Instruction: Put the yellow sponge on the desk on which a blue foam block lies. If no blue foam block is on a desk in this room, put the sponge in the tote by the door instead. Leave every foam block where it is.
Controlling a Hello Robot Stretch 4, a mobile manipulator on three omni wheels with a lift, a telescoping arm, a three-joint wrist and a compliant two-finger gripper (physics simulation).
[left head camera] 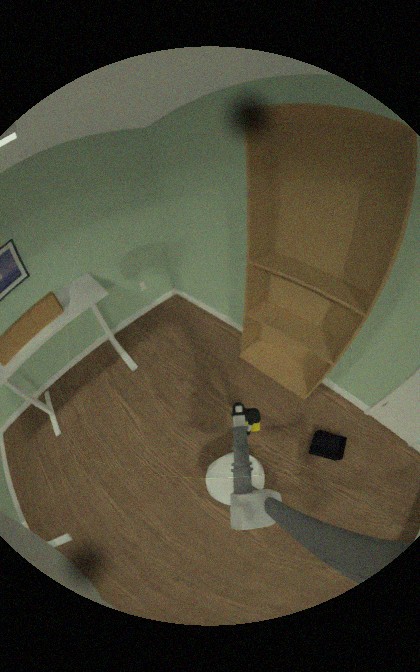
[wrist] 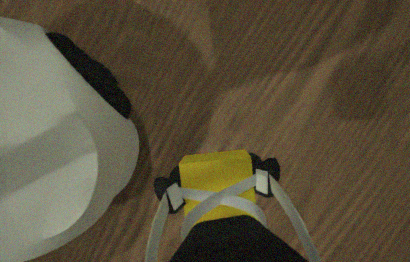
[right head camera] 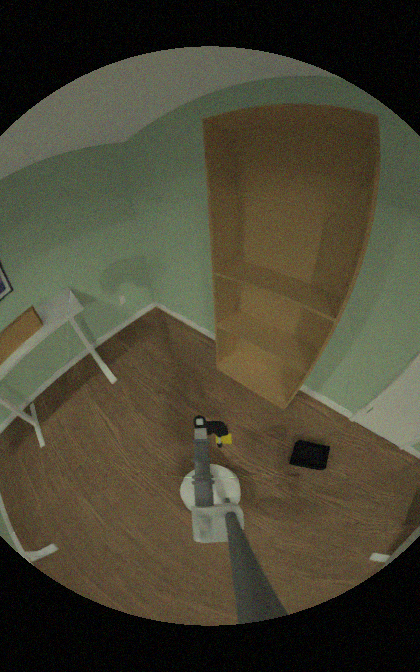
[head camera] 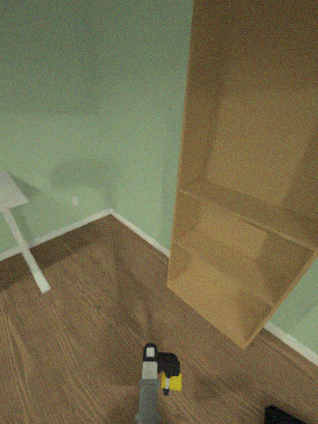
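Note:
My gripper (wrist: 216,173) (head camera: 168,383) is shut on the yellow sponge (wrist: 215,170) (head camera: 175,382) (left head camera: 256,427) (right head camera: 227,439), with one fingertip on each side of it in the wrist view. How high the sponge is above the floor is hard to tell. A white desk (head camera: 11,192) (left head camera: 86,292) (right head camera: 59,307) stands at the left wall, partly in view, with a brown panel-like object (left head camera: 31,327) (right head camera: 19,334) on it. No blue foam block shows in these views. A black open box (left head camera: 328,445) (right head camera: 310,455), possibly the tote, stands on the floor near a white door (left head camera: 402,407) (right head camera: 392,400).
A tall wooden bookcase (head camera: 200,125) (left head camera: 259,215) (right head camera: 226,225) stands against the wall ahead. My white round base (left head camera: 218,481) (right head camera: 191,492) (wrist: 45,170) is close to the sponge in the wrist view. A white foot (left head camera: 60,540) (right head camera: 42,552) of other furniture shows at the lower left.

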